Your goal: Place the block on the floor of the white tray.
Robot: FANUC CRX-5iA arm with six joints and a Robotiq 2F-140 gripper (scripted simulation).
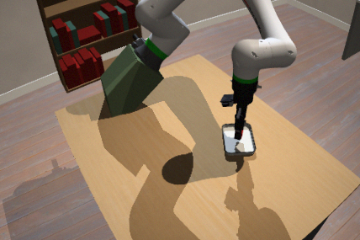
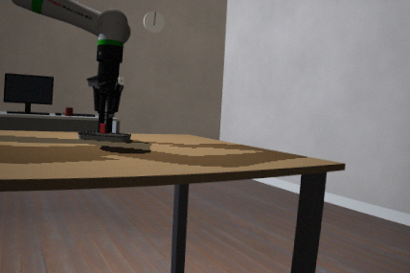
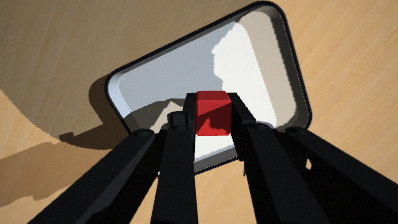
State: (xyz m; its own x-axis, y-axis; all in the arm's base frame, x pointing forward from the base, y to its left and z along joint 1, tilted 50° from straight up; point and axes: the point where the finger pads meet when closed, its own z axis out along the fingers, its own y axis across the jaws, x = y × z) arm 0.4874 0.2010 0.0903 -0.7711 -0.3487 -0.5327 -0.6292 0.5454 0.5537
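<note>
Right now my hand is 5 cm above the white tray. Round my hand: red block: 2 cm below.
</note>
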